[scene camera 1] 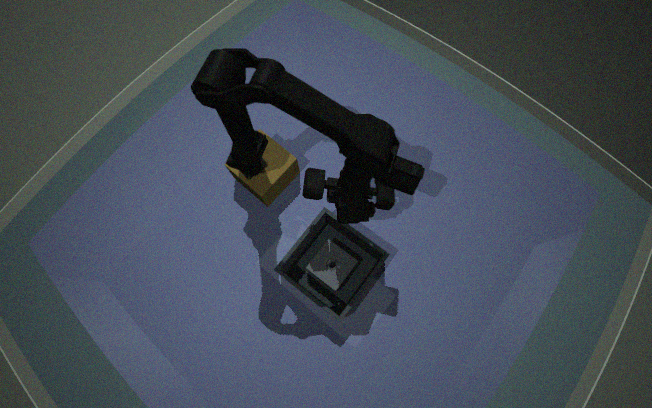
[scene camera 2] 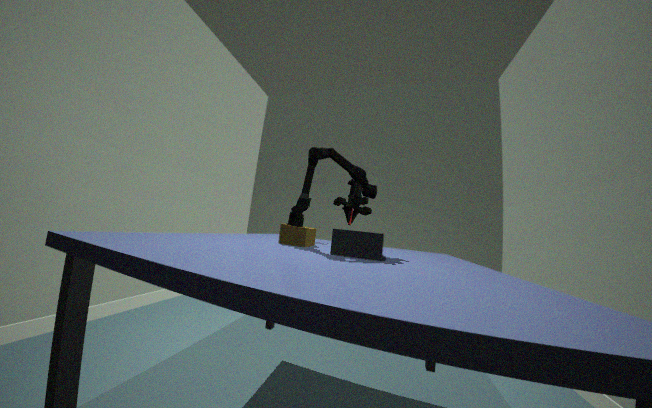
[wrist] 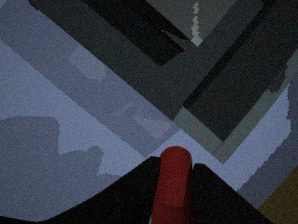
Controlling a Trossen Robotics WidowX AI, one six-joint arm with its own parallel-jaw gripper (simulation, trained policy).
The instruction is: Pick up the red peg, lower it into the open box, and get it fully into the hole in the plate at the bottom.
The pictures show: the gripper, a dark box and a plate.
The gripper shows as well in the wrist view.
